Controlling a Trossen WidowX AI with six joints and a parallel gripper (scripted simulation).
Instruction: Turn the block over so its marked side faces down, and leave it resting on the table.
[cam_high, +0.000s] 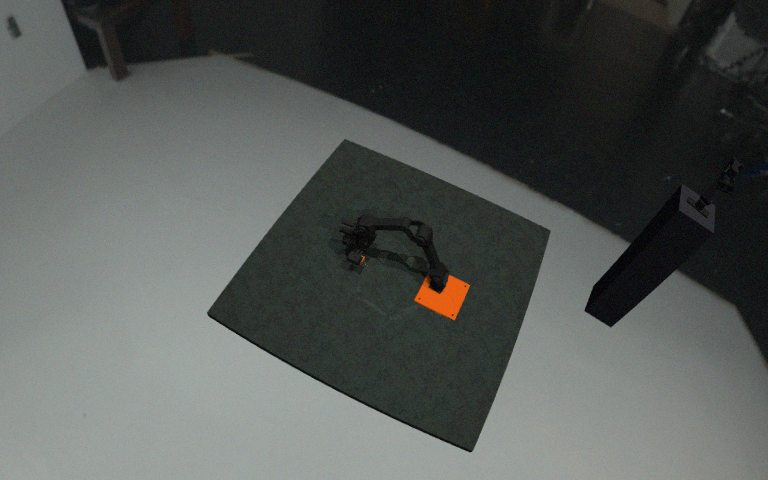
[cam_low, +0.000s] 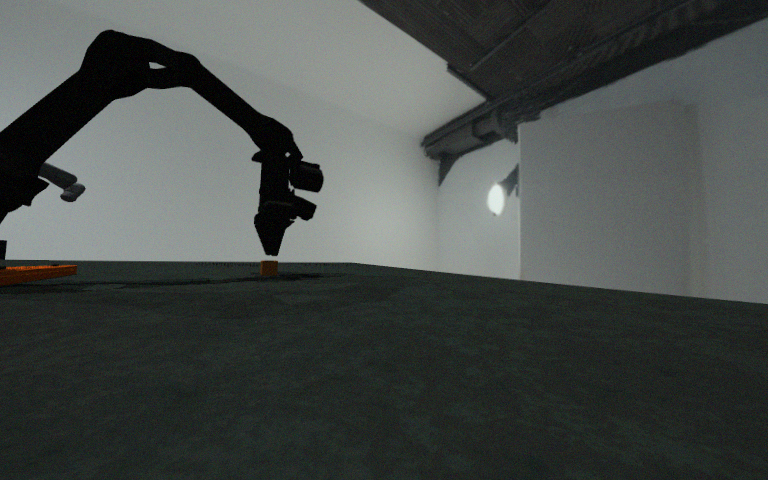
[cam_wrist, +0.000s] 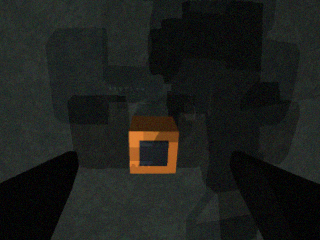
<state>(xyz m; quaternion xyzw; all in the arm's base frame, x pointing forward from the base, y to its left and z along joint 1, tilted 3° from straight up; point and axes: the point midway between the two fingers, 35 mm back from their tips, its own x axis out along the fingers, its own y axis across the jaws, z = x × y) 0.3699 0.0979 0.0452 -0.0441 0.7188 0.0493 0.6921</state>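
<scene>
The block is 20 mm below my gripper tip.
</scene>
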